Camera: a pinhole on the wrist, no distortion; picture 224 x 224 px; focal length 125.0 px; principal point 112.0 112.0 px. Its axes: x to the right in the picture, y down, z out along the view. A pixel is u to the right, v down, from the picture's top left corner.
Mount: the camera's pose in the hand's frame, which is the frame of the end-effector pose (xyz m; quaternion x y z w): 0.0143 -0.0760 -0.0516 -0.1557 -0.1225 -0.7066 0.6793
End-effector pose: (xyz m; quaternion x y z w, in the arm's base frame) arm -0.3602 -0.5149 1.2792 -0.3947 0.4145 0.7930 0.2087
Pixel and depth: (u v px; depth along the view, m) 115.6 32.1 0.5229
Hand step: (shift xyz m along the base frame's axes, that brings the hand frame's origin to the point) -0.1115 0.2957 0.4504
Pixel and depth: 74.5 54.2 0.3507
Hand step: -0.1394 0.1014 0.2628
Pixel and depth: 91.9 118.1 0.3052
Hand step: -0.1800 0.1240 0.0773
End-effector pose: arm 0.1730 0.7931 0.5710 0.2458 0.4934 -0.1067 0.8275
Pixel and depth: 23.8 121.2 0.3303
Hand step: 0.2654 0.1480 0.0886
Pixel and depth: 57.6 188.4 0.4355
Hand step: 0.4612 0.1013 -0.0874
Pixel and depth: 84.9 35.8 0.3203
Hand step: 0.1426 -0.0224 0.2646
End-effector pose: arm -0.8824 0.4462 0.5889 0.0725 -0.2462 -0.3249 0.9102
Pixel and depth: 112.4 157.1 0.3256
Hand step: 0.0022 -0.0533 0.2844
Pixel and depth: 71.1 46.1 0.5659
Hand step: -0.1870 0.4210 0.3517
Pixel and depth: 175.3 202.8 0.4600
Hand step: -0.0504 -0.3177 0.4992
